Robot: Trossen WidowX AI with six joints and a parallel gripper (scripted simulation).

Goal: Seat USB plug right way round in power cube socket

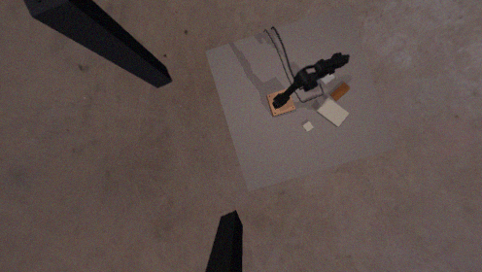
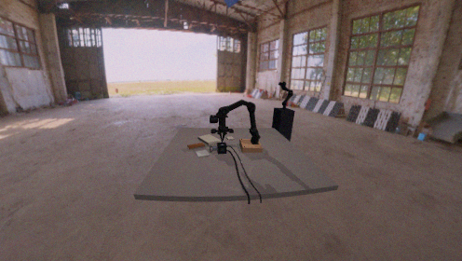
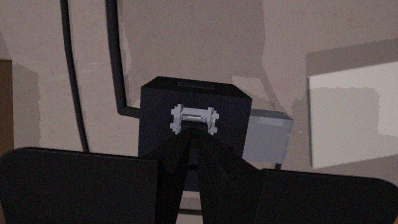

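Right now my gripper tip is 20 mm above the USB plug. From my gripper tip the other things lie so: small white piece: 340 mm to the right, 140 mm behind, 110 mm below; then cream box: 310 mm to the right, 100 mm below, 90 mm ahead; then orange block: 230 mm ahead, 180 mm to the right, 110 mm below.
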